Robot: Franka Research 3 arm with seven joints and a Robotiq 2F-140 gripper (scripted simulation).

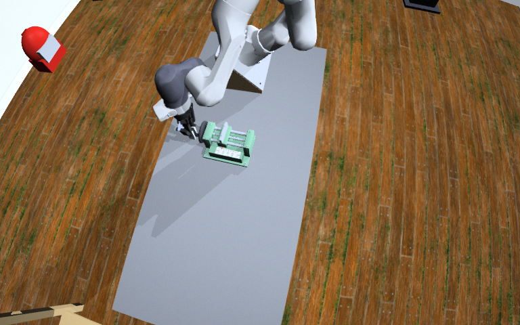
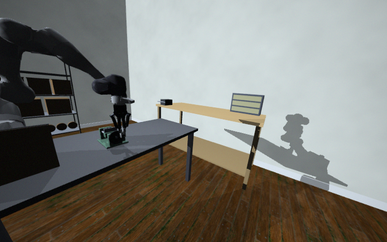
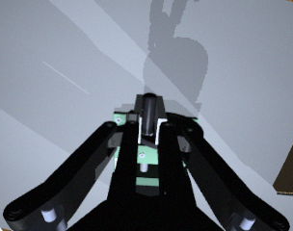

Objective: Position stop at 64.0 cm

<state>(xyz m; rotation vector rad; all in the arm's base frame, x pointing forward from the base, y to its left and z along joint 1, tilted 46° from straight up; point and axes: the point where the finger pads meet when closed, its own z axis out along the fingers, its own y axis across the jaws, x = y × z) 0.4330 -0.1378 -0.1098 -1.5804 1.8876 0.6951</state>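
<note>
The dark handwheel is 20 mm to the left of my hand and 20 mm below it. From my hand the other things lie so: stop carriage 130 mm to the left, 20 mm below.
</note>
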